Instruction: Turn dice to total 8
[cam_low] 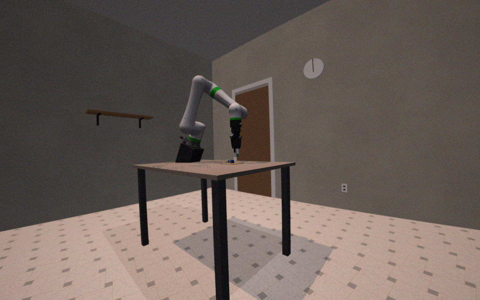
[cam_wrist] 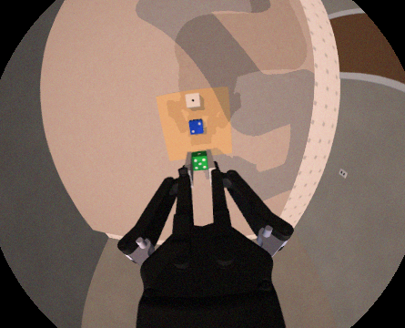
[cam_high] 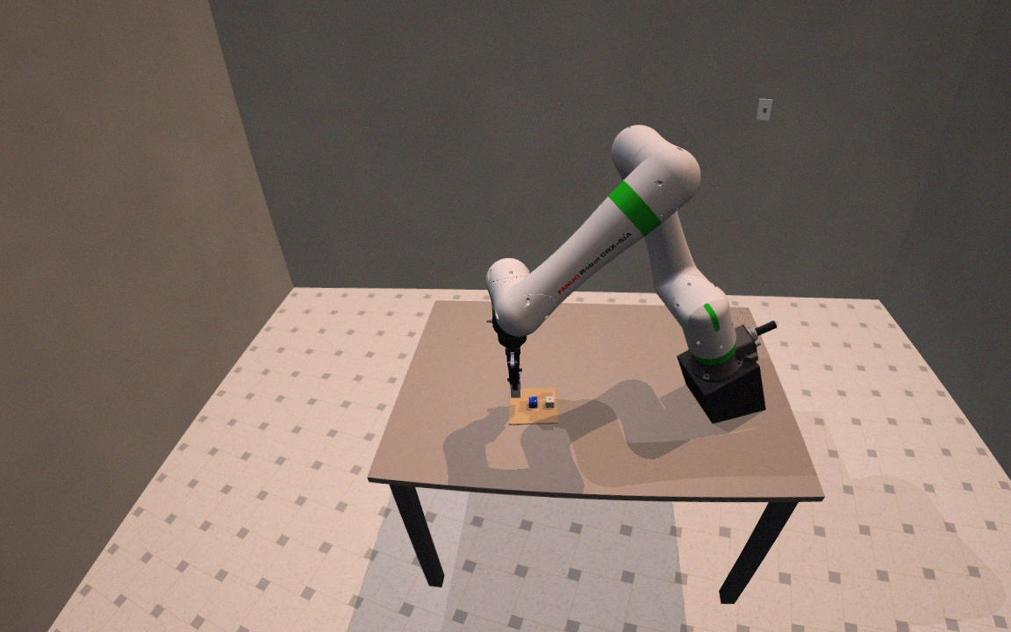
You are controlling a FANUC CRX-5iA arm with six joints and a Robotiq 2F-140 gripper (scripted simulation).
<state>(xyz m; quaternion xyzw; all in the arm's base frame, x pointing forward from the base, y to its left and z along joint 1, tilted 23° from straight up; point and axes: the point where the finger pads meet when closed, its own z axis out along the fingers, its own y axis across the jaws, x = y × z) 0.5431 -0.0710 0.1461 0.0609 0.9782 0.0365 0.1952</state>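
Right now my hand is 50 mm past the blue die and 70 mm above it. Also, from my hand: mat: 50 mm behind, 90 mm below; green die: 20 mm below; white die: 100 mm behind, 10 mm to the left, 70 mm below.
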